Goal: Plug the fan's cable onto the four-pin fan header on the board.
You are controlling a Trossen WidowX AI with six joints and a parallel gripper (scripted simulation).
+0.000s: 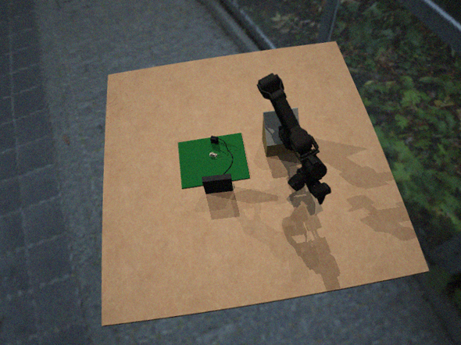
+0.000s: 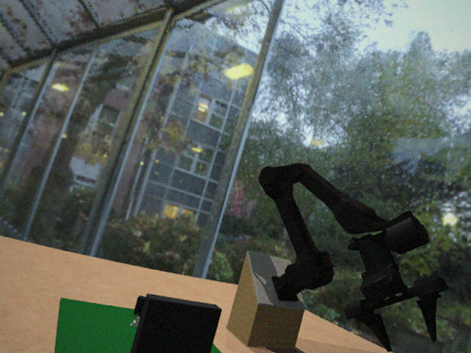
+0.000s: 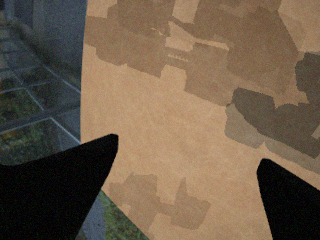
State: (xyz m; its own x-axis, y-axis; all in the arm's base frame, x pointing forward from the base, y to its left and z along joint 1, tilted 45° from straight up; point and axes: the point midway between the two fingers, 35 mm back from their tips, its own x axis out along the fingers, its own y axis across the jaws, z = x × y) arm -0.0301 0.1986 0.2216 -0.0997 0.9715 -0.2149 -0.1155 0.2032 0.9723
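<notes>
Now: the black fan plug 34 cm ahead of my gripper tip, 42 cm to the right of it and 10 cm below it. Also, from my gripper tip: green board (37 cm ahead, 33 cm to the right, 14 cm below); black fan (36 cm ahead, 18 cm to the right, 7 cm below); pale four-pin header (36 cm ahead, 35 cm to the right, 13 cm below).
</notes>
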